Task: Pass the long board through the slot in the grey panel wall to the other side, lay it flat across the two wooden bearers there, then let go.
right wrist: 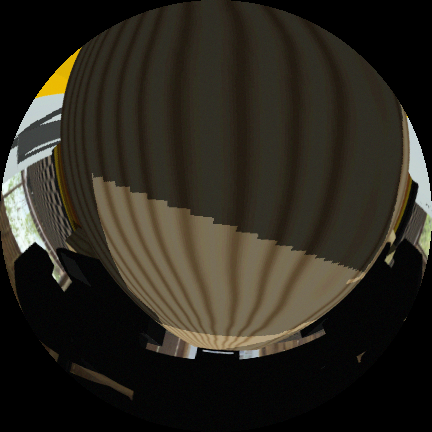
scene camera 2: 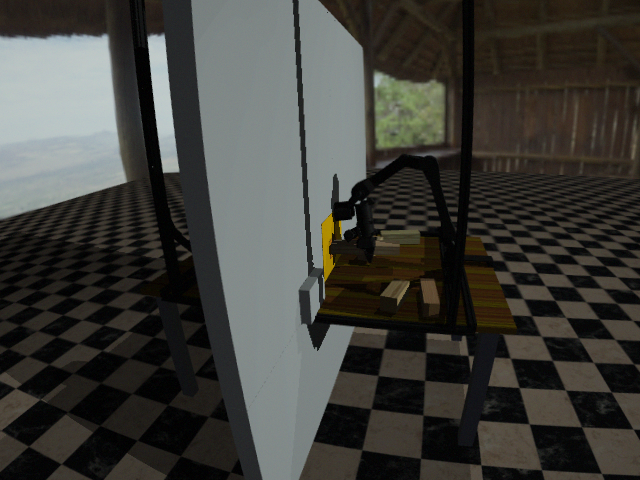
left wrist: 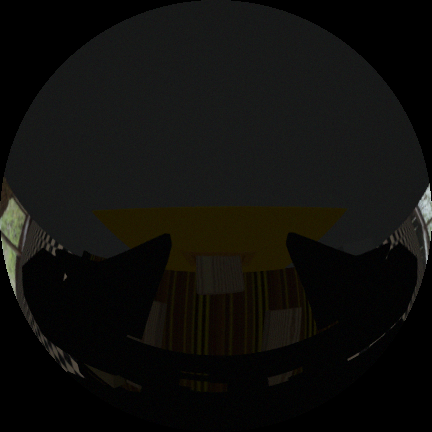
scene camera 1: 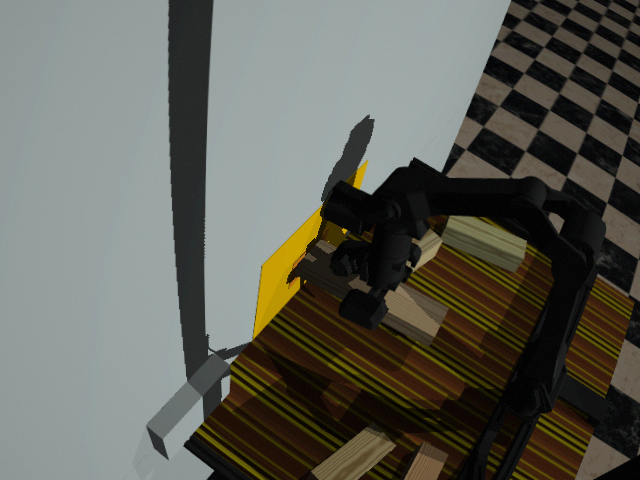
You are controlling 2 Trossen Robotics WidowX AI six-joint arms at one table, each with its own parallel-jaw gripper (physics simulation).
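Places are measured from the left arm's base along level axes (x ahead, y left, z up), in metres.
Pixels of known places: left gripper, fingertip midpoint: point(left wrist: 230, 239); right gripper, fingertip midpoint: point(scene camera 2: 370, 260); right arm's base, origin of the base link: point(scene camera 1: 523, 401).
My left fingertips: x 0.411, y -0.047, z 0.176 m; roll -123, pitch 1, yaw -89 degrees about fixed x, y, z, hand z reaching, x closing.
Note:
Behind a point stands the place of what it marks.
The long wooden board point(scene camera 1: 418, 312) {z 0.076, x 0.678, y -0.017 m} point(scene camera 2: 388, 249) {z 0.065, x 0.682, y -0.044 m} point(left wrist: 220, 275) {z 0.076, x 0.405, y -0.039 m} point(right wrist: 225, 150) reaches into the slot in the yellow-faced part point(scene camera 1: 276, 273) {z 0.126, x 0.483, y -0.132 m} point(scene camera 2: 326, 248) {z 0.090, x 0.484, y -0.129 m} point(left wrist: 220, 227) {z 0.159, x 0.431, y -0.040 m} of the grey panel wall point(scene camera 1: 103, 155) {z 0.542, x 0.482, y -0.391 m} point(scene camera 2: 248, 155) {z 0.455, x 0.483, y -0.621 m} point(left wrist: 215, 100) {z 0.259, x 0.432, y -0.040 m}. In the left wrist view its end shows beyond the slot, over the striped table. My right gripper point(scene camera 1: 356, 285) point(scene camera 2: 360, 246) point(right wrist: 230, 232) {z 0.011, x 0.617, y -0.022 m} is shut on the board's middle. My left gripper point(left wrist: 230, 239) {z 0.176, x 0.411, y -0.047 m} is open and empty, facing the slot from the other side. Two wooden bearers lie there: one at the left point(left wrist: 156, 320) {z 0.018, x 0.319, y 0.072 m}, one at the right point(left wrist: 282, 327) {z 0.019, x 0.308, y -0.148 m}.
On the right arm's striped table point(scene camera 1: 330, 330) {z -0.019, x 0.570, y -0.076 m} point(scene camera 2: 356, 297) {z -0.019, x 0.606, y -0.249 m} lie a pale block point(scene camera 1: 483, 243) {z 0.023, x 0.706, y 0.242 m} point(scene camera 2: 405, 237) {z 0.011, x 0.729, y 0.247 m} at the back and two loose blocks point(scene camera 1: 356, 453) {z 0.028, x 0.723, y -0.250 m} point(scene camera 1: 426, 462) {z 0.025, x 0.817, y -0.201 m} point(scene camera 2: 394, 295) {z 0.028, x 0.726, y -0.304 m} point(scene camera 2: 430, 298) {z 0.025, x 0.828, y -0.302 m} near the front. A grey box point(scene camera 1: 188, 397) {z 0.081, x 0.499, y -0.346 m} point(scene camera 2: 309, 297) {z 0.060, x 0.511, y -0.414 m} juts beside the wall.

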